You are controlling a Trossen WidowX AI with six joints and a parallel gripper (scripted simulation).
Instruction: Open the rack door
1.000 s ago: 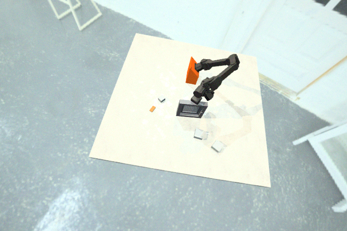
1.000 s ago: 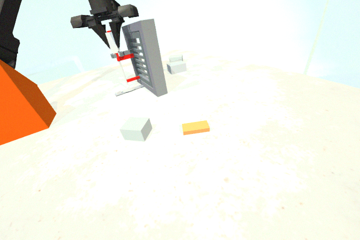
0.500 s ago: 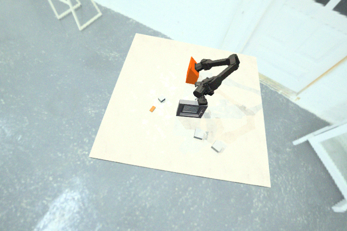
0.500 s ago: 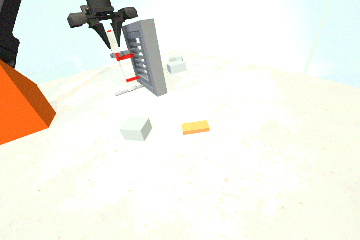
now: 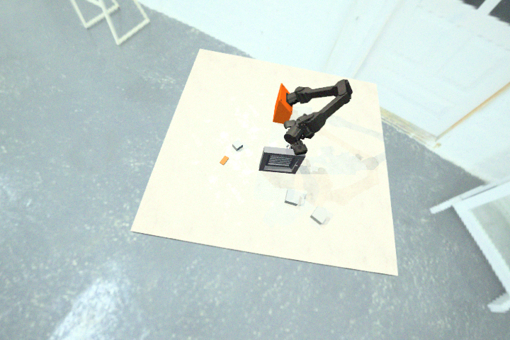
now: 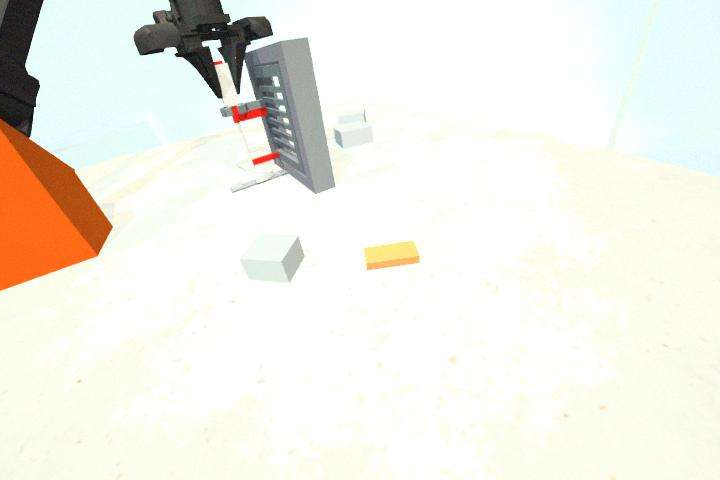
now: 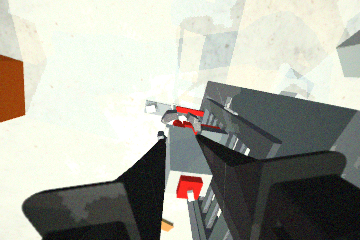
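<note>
Right now the pale upright handle is 2 cm below my gripper tip and 1 cm to the right of it. The rest, counted from my gripper tip: cube (28 cm to the right, 13 cm below, 5 cm behind); orange block (34 cm to the right, 14 cm below, 5 cm ahead).
</note>
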